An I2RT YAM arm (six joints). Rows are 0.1 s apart.
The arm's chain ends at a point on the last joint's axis. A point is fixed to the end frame.
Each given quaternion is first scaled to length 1.
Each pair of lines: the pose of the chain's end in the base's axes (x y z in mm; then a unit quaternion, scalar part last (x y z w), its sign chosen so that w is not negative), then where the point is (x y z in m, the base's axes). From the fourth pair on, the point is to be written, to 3 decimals.
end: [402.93, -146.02, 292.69, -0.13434, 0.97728, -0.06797, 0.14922]
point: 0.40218 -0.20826 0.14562
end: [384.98, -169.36, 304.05, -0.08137, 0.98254, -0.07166, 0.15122]
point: 0.37929 -0.22980 0.15634
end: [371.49, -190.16, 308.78, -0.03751, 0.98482, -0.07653, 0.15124]
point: 0.36148 -0.24931 0.16078
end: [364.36, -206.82, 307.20, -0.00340, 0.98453, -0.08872, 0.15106]
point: 0.351 -0.267 0.160
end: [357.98, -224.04, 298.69, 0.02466, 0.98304, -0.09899, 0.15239]
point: 0.342 -0.285 0.152
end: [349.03, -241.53, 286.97, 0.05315, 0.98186, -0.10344, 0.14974]
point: 0.330 -0.302 0.140
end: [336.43, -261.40, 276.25, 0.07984, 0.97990, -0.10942, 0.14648]
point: 0.314 -0.321 0.130
